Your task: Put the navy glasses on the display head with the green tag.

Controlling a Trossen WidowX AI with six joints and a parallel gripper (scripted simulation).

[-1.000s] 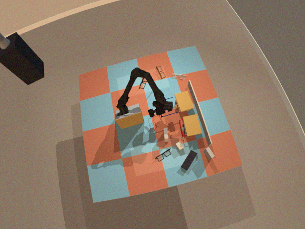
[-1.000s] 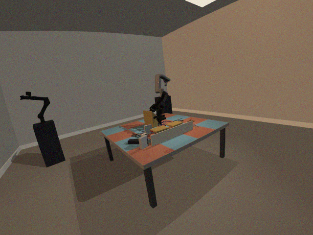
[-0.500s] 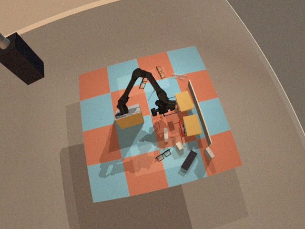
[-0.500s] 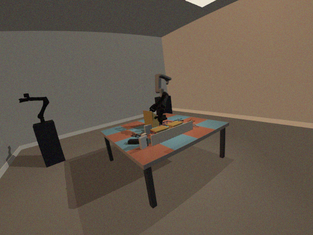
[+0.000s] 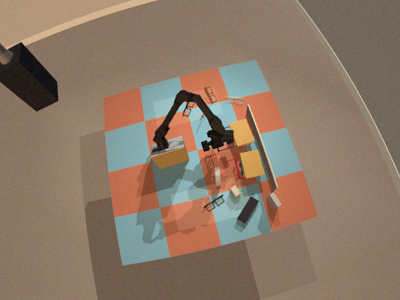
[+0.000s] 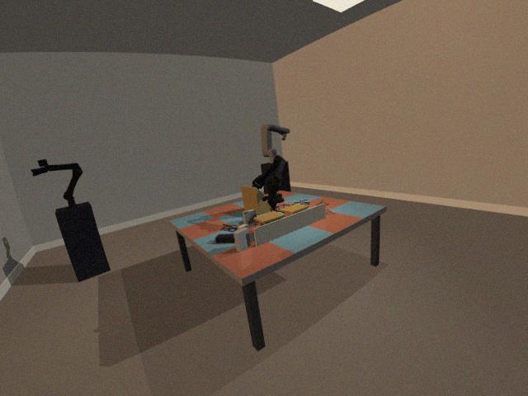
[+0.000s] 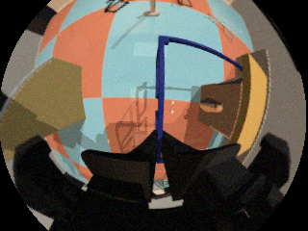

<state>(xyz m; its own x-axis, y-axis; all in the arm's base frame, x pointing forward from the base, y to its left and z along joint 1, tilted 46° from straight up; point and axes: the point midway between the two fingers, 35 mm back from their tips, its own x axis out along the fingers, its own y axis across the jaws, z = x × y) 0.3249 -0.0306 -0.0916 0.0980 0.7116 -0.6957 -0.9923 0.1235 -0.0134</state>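
Right now the yellow-topped head is 15 cm ahead of my gripper tip, 2 cm to the left of it and 1 cm below it. Round my gripper tip: black case: 44 cm to the right, 5 cm below, 3 cm ahead; then display head: 19 cm to the right, 13 cm ahead, 1 cm below; then pale backboard: 27 cm ahead, 10 cm to the right, 2 cm below.
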